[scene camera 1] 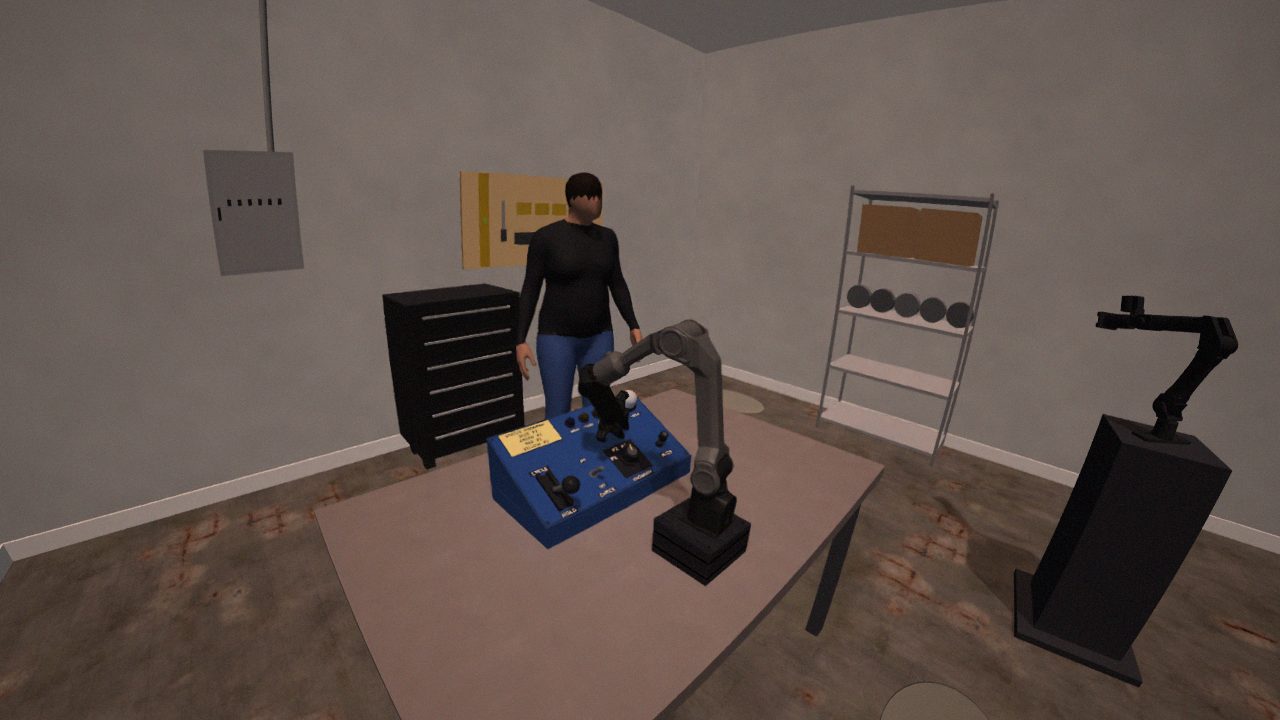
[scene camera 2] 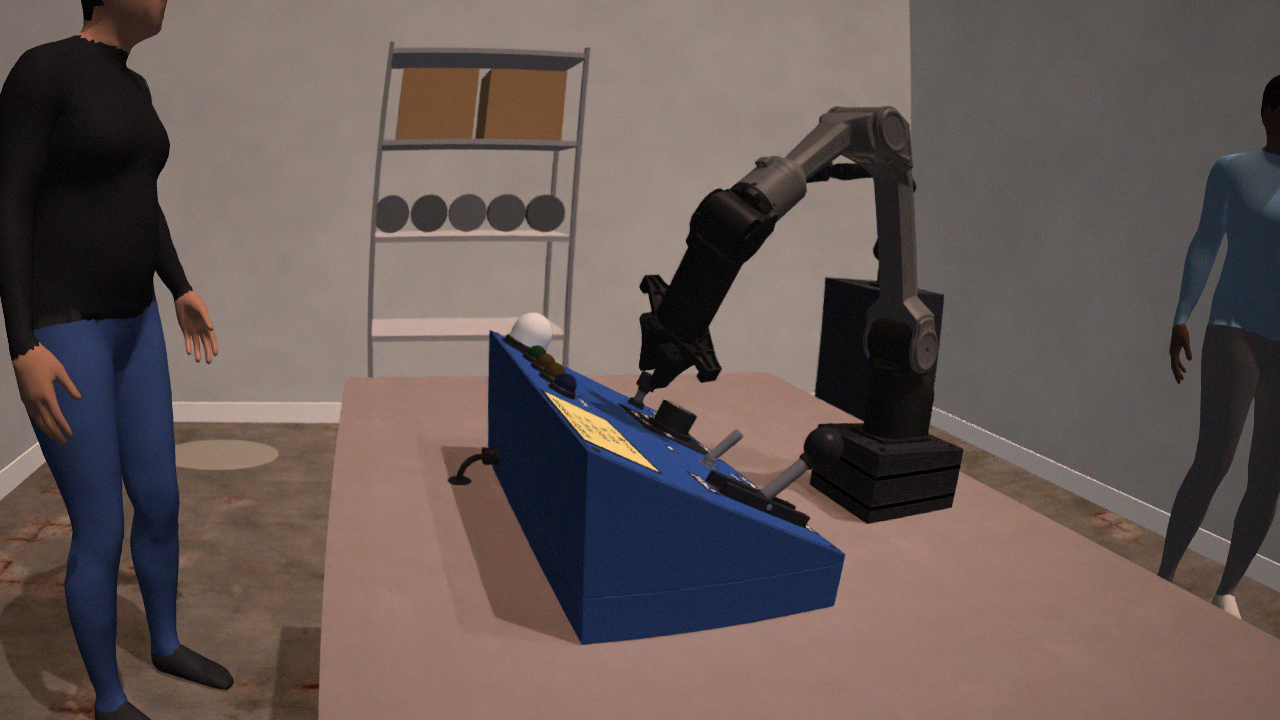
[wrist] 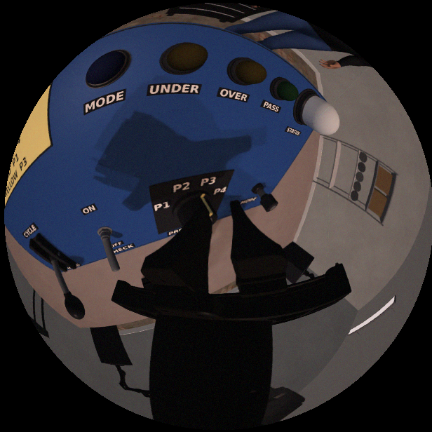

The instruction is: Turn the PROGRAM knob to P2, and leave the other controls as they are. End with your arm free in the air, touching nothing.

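The black PROGRAM knob (scene camera 1: 630, 454) (scene camera 2: 674, 418) (wrist: 191, 206) sits on its dark plate on the blue console (scene camera 1: 519, 501) (scene camera 2: 716, 555) (wrist: 75, 165). In the wrist view its yellow line slants up and left, roughly parallel to the direction of the P2 label (wrist: 181, 187); a finger partly covers the knob, so the exact setting is hard to tell. My gripper (scene camera 1: 613, 436) (scene camera 2: 654, 382) (wrist: 220, 212) is open, with a gap between its fingertips. It hangs over the upper right side of the knob, with nothing between the fingers. Contact is not clear.
The CHECK switch (scene camera 1: 597, 472) (scene camera 2: 723, 445) (wrist: 109, 247) and the CYCLE lever's ball (scene camera 1: 570, 484) (scene camera 2: 823, 444) (wrist: 74, 305) stand left of the knob. A small black control (scene camera 1: 662, 438) (wrist: 265, 197) stands right. A row of lamps and the white STATUS dome (scene camera 2: 531, 331) (wrist: 320, 116) line the console's top.
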